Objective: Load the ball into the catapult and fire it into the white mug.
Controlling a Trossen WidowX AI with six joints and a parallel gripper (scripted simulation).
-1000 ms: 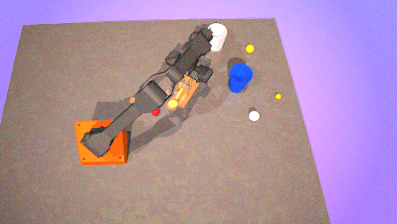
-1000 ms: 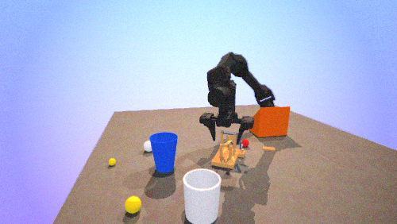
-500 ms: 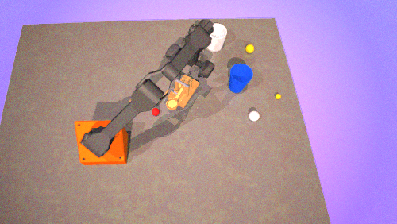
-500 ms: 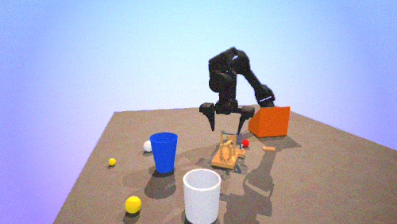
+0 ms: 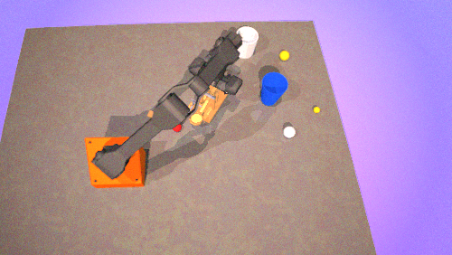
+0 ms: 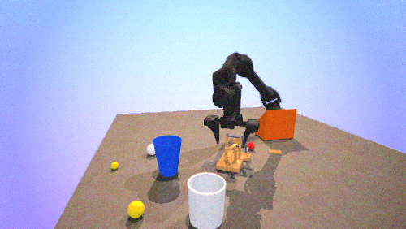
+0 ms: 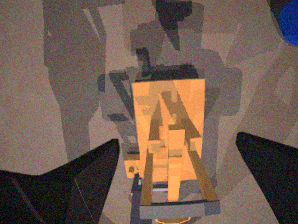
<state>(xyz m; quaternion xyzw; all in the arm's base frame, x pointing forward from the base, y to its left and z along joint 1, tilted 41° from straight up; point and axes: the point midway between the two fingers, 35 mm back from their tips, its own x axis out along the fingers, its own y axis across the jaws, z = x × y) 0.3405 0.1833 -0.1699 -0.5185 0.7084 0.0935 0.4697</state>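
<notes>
The red ball lies 150 mm behind my gripper tip, 120 mm to the right of it and 70 mm below it. Also, from my gripper tip: orange peg (230 mm behind, 80 mm below, 60 mm to the right); white mug (230 mm to the left, 150 mm ahead, 50 mm below); blue cup (220 mm ahead, 50 mm below, 10 mm to the right).
</notes>
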